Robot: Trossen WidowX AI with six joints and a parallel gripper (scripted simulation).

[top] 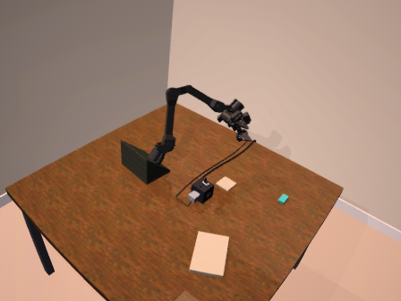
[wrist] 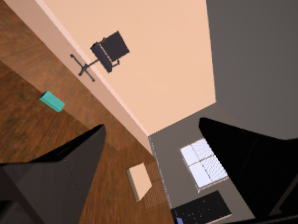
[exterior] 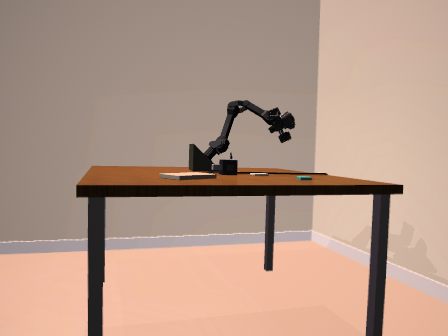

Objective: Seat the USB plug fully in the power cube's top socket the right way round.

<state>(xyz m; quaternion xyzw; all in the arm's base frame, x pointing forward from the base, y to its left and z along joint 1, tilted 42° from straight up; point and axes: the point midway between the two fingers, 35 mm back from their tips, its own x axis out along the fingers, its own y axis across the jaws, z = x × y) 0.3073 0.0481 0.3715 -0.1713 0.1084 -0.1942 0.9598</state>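
My gripper tip is now 240 mm to the left of the USB plug, 180 mm above it and 90 mm past it. The rest, counted from my gripper tip: teal block (260 mm below, 260 mm ahead, 30 mm to the right); tan book (540 mm to the right, 260 mm below, 130 mm ahead); small tan card (260 mm below, 110 mm to the right, 30 mm behind).
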